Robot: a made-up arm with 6 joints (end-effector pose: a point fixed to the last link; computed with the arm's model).
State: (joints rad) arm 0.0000 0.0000 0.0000 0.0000 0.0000 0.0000
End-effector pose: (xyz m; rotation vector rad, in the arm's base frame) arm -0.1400 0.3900 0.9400 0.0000 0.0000 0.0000
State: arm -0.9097 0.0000 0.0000 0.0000 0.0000 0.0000
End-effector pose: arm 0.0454 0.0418 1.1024 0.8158 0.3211 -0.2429
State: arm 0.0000 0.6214 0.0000 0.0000 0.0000 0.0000
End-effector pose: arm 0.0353 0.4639 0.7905 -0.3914 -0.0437 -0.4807
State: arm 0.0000 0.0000 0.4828 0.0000 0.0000 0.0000
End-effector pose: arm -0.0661 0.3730 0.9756 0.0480 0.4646 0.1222
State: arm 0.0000 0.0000 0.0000 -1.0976 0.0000 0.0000
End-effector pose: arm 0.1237 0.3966 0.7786 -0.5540 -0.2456 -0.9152
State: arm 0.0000 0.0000 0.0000 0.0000 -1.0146 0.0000
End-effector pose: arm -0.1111 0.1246 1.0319 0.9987 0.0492 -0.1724
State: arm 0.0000 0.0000 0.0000 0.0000 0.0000 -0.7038
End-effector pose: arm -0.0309 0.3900 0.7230 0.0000 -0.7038 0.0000
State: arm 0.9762 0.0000 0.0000 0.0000 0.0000 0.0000
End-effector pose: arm -0.2870 0.4397 0.5119 -0.8754 -0.3446 0.2606
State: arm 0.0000 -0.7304 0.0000 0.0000 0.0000 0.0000
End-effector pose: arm -0.2503 0.1547 1.0512 0.4600 0.0513 0.5650
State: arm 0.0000 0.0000 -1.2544 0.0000 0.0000 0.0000
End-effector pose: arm -0.1847 0.4454 0.7471 -0.1247 -1.2071 -0.3176
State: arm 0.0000 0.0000 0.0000 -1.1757 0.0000 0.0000
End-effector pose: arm 0.1418 0.3845 0.7709 -0.5934 -0.2631 -0.9803
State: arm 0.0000 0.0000 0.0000 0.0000 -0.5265 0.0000
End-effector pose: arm -0.1197 0.2644 1.0217 0.5182 0.0255 -0.0894
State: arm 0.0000 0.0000 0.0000 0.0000 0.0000 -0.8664
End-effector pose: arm 0.0138 0.3900 0.6874 0.0000 -0.8664 0.0000
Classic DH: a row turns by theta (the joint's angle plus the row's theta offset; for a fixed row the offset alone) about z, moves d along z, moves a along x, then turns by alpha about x. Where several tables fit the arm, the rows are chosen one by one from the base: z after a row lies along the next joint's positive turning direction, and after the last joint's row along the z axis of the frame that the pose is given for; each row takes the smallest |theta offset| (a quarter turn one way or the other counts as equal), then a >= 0, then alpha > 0; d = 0 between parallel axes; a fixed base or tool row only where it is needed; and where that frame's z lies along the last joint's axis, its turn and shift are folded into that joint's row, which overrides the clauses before.
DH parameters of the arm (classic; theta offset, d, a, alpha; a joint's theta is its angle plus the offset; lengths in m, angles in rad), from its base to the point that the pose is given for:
base (fixed): -1.1958 0.6152 -0.0459 1.3005
joint 1: -0.1799 0.0661 -0.0366 1.1777
joint 2: -1.2968 -0.0765 -0.0285 1.903
joint 3: -0.138 0.0491 -0.0207 1.074
joint 4: 1.4815 0.012 0.0724 -1.9455
joint 5: 1.3473 -0.2385 -0.2902 1.6193
joint 6: 1.3999 0.2026 0.35 -1.5708
tool (fixed): 3.1416 -0.04 0 0

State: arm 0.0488 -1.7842 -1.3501 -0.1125 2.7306 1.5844
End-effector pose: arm 0.1033 0.6643 0.9166 -0.5986 0.8325 -1.1481
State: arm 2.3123 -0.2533 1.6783 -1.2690 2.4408 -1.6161
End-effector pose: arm 0.0993 0.1742 0.8208 0.9102 -2.2393 -0.5613
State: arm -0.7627 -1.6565 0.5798 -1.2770 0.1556 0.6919
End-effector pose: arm -0.0663 -0.1579 1.2173 0.5434 0.6926 0.6781
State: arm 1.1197 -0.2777 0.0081 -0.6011 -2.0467 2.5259
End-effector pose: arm 0.2191 -0.0982 1.1924 0.0512 1.9062 1.2376
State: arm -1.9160 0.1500 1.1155 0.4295 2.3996 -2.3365
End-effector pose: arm 0.1567 0.2953 1.0727 1.3928 -2.5567 -0.1199
